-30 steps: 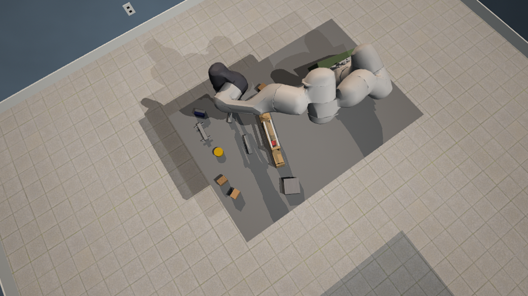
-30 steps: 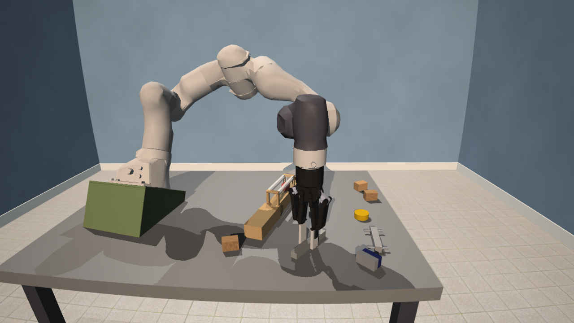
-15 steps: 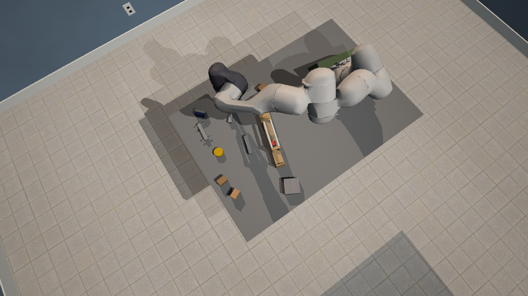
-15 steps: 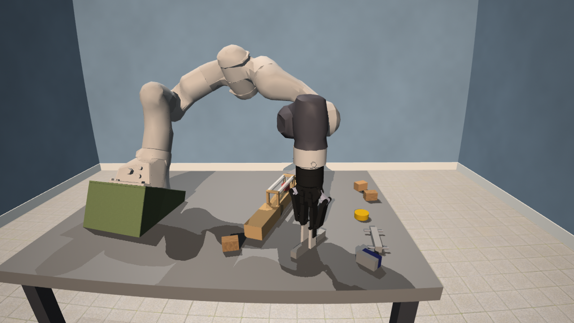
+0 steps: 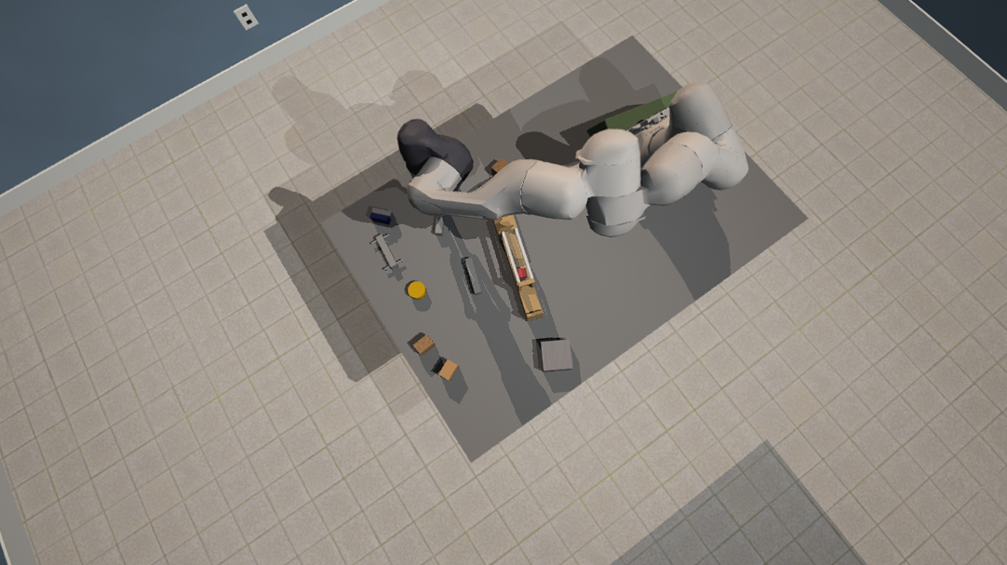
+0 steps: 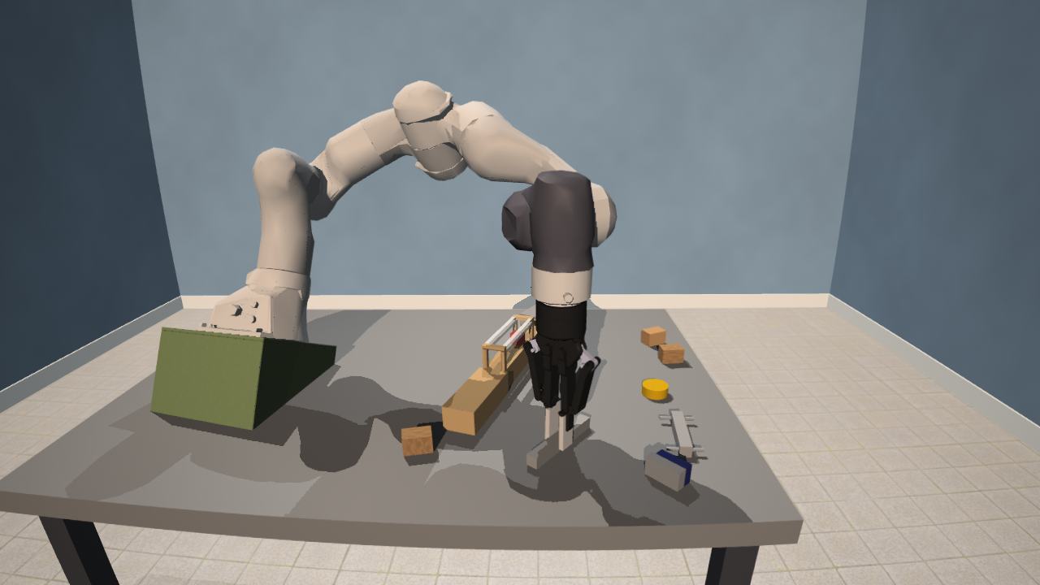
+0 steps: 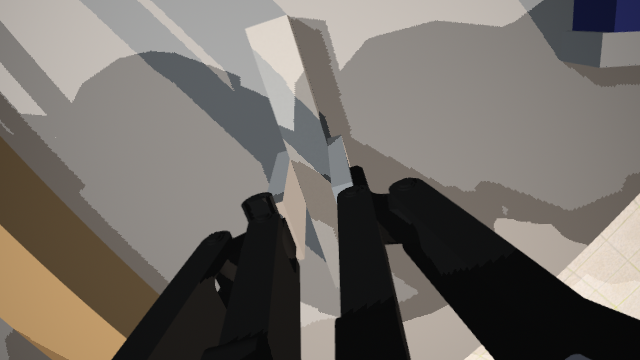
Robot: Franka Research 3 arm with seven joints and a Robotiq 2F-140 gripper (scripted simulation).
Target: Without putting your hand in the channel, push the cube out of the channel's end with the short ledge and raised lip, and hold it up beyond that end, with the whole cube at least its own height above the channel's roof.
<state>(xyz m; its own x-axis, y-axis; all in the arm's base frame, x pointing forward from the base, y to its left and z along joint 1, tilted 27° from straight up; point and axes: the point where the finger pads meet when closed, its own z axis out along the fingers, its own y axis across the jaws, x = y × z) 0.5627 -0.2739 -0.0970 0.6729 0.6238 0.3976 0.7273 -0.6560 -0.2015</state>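
My hand is 70 mm past the long wooden channel, 280 mm to the right of it and 20 mm below it. Also, from my hand: grey cross piece: 210 mm ahead, 30 mm below; then blue-grey block: 150 mm ahead, 100 mm to the right, 20 mm below; then long grey bar: 30 mm below.
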